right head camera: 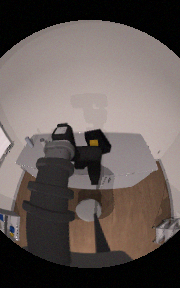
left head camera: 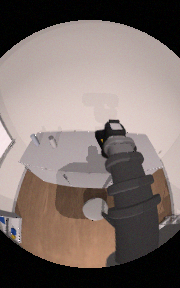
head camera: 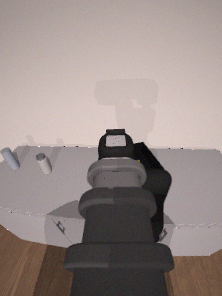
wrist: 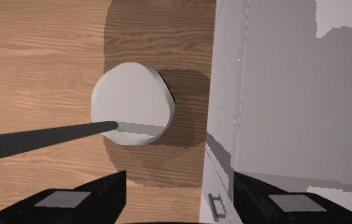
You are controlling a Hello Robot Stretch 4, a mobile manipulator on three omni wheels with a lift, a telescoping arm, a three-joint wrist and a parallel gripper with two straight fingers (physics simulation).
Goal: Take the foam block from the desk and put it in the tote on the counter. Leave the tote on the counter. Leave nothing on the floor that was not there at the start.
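Places are measured from the robot's base along level axes (x ahead, y left, z up), in centimetres.
Pixels of known places: gripper, between the fingertips: [wrist: 179, 187]; robot's base, origin of its link: [right head camera: 88, 209] [left head camera: 94, 208] [wrist: 138, 105].
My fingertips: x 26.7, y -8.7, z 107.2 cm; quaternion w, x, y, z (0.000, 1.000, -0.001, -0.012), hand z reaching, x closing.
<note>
Ahead of a thing's pixels: the offset from my fingertips to its top centre. Level surfaces: height alone.
The yellow foam block @[dx +44.9, dy -2.4, dz -14.1 cm] [head camera: 138, 161] [left head camera: 103, 141] [right head camera: 93, 143] lies inside the black tote @[dx +44.9, dy -5.5, dz -8.9 cm] [head camera: 148, 154] [left head camera: 99, 136] [right head camera: 103, 137]. The tote stands on the grey counter @[dz -18.9 cm] [head camera: 190, 190] [left head camera: 42, 160] [right head camera: 135, 155] [wrist: 295, 100] near its middle, partly hidden by the arm in the head view. My gripper [right head camera: 94, 181] [wrist: 179, 187] is open, with nothing between its fingers. It points down over the counter's front edge, in front of the tote and apart from it. The block and the tote do not show in the wrist view.
A blue-grey cylinder @[dx +46.7, dy +85.7, dz -1.9 cm] [head camera: 10, 159] [left head camera: 34, 140] and a whitish cylinder @[dx +42.9, dy +57.2, dz -4.1 cm] [head camera: 44, 164] [left head camera: 53, 142] stand on the counter's left part. A round pale object [left head camera: 95, 209] [right head camera: 89, 210] [wrist: 131, 102] is on the floor before the counter. A grey rack shows at the right edge.
</note>
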